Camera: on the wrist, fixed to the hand. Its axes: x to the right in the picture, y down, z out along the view.
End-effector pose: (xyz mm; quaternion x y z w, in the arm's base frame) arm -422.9 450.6 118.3 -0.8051 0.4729 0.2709 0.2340
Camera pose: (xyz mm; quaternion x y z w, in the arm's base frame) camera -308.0 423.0 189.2 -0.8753 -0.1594 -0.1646 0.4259
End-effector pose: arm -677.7 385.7 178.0 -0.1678 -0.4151 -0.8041 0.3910
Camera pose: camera -759.3 335.7 78.8 -0.3469 0.4886 0.7728 0.2089
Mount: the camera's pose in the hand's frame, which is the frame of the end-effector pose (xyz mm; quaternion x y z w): 17.5 -98.4 -94.9 0.1727 0.1309 -0.6962 0.6844
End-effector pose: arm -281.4 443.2 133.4 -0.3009 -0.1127 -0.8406 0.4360
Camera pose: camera -406.6 447.2 75.8 -0.0579 0.3747 0.8988 0.2201
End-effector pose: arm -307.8 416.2 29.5 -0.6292 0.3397 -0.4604 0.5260
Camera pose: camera -396.3 388.3 131.5 -0.5160 -0.2162 -0.8223 0.1037
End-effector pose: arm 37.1 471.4 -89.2 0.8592 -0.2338 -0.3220 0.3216
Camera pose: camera 135.0 566.2 -109.9 -0.8485 -0.4246 0.2914 0.1218
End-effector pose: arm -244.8 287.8 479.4 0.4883 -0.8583 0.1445 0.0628
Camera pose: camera -172.7 255.4 592.3 0.9237 -0.2143 0.2673 0.1716
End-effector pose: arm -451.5 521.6 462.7 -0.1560 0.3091 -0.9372 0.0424
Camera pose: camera -496.7 651.5 453.5 0.1920 0.0534 0.7447 0.6370
